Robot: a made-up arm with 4 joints.
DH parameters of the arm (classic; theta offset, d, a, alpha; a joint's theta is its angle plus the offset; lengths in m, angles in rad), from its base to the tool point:
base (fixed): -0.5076 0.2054 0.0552 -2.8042
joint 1: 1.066 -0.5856 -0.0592 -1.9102
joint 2: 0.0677 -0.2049 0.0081 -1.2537
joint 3: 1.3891 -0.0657 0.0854 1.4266
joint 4: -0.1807 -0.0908 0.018 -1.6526
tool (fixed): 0.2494 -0.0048 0 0
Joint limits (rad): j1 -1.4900..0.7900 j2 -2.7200..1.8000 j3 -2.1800..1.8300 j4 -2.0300..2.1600
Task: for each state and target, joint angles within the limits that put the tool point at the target. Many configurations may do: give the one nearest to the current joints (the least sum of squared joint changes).
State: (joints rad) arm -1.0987 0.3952 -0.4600 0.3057
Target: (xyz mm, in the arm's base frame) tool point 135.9 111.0 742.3
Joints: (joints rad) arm -1.0095 0.3842 -0.7515 0.3160
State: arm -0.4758 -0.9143 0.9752 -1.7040
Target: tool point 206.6 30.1 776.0
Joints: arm -0.1489 -0.7942 0.3969 -1.5399
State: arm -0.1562 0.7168 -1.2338 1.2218
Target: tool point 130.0 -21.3 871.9
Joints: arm -0.9491 1.1872 -1.9906 1.2536
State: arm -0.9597 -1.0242 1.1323 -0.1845
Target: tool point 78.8 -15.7 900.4
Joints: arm -0.3985 -1.7996 1.4644 -0.0594
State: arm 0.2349 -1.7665 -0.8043 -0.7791
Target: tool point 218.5 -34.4 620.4
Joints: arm 0.0082 -1.4808 -1.6363 -0.7380
